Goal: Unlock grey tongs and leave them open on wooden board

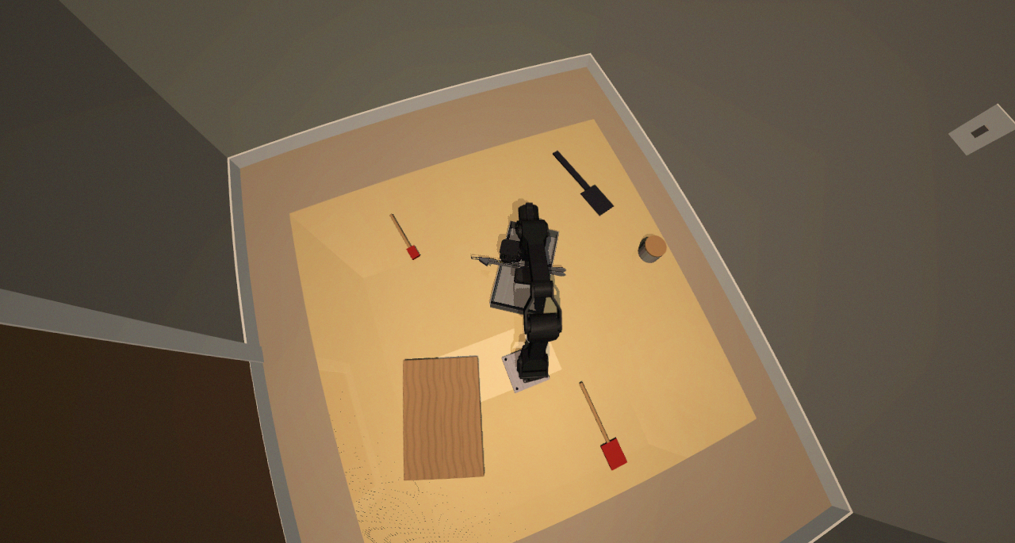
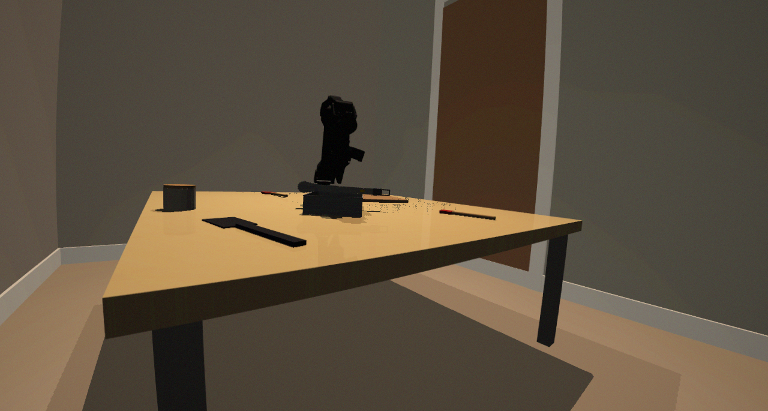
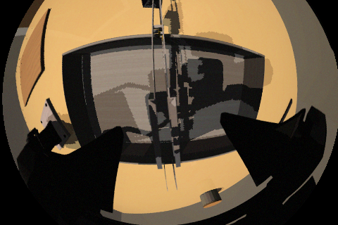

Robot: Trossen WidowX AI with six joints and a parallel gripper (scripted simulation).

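The roasting tin lies 60 mm below my gripper tip. The rest, counted from my gripper tip: cork-lidded jar (40 mm behind, 470 mm to the right, 60 mm below); then yellow lock piece (30 mm ahead, 80 mm to the left, 20 mm below); then black spatula (280 mm ahead, 320 mm to the right, 90 mm below).
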